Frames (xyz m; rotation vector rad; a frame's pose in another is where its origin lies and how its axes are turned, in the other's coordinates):
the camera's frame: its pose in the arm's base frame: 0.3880 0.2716 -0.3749 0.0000 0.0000 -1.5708
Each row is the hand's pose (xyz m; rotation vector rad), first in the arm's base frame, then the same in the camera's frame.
Working: the arm's base frame: its pose in the camera's frame: 0.2716 -0.3880 0.3749 0.0000 0.0000 1.5708

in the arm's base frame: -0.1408 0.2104 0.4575 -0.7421 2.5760 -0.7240
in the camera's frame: 0.0612 -0.5288 0.8324 -2.1952 1.2133 -0.1402
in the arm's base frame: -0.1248 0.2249 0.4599 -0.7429 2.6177 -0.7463
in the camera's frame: 0.0467 -0.5128 0.8348 -2.2100 1.2329 -0.1913
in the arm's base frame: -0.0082 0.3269 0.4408 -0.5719 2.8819 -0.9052
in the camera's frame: -0.0553 -0.3962 0.8157 -2.1821 1.4595 -0.5066
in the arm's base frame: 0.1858 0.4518 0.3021 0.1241 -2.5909 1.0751
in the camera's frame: -0.1802 -0.2022 0.6770 -1.9375 1.7604 -1.1048
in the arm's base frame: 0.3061 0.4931 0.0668 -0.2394 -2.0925 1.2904
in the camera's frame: -0.2215 -0.0819 0.4417 -1.4672 1.8462 -1.7042
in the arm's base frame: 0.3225 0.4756 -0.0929 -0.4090 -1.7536 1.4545
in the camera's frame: -0.2040 -0.0655 0.2820 -1.0974 1.7650 -2.0159
